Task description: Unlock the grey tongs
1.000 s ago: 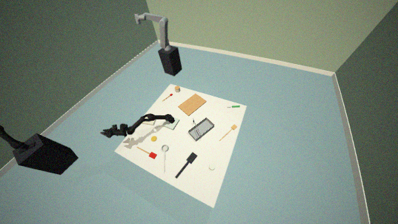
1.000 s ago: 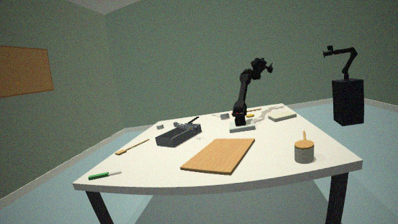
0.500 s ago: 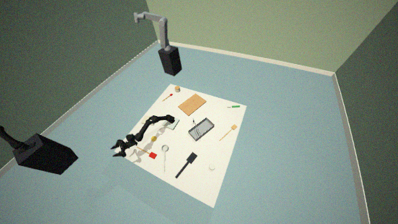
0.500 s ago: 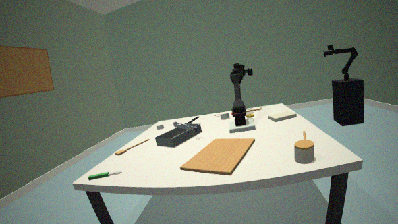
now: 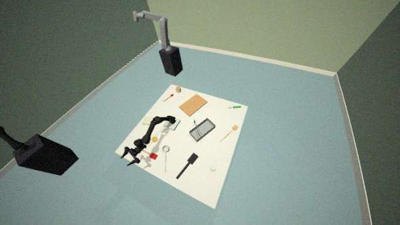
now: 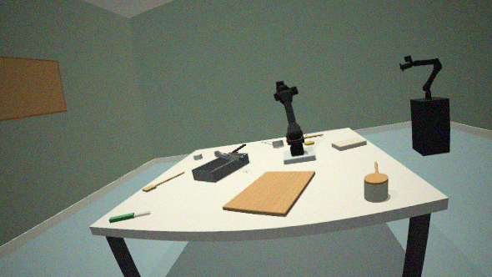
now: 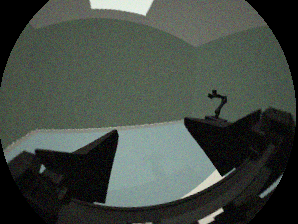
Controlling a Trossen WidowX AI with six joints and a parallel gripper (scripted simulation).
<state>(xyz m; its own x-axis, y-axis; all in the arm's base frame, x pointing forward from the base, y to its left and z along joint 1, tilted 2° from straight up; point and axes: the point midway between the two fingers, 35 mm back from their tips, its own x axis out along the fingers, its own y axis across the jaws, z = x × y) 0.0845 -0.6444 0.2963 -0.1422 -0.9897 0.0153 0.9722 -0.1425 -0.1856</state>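
The roasting tin lies 320 mm ahead of my gripper tip, 770 mm to the left of it and 320 mm below it. From my gripper tip the other things lie so: black spatula: 400 mm ahead, 330 mm to the left, 340 mm below; cream block: 380 mm behind, 520 mm to the left, 330 mm below; red spatula: 60 mm behind, 180 mm to the left, 340 mm below.
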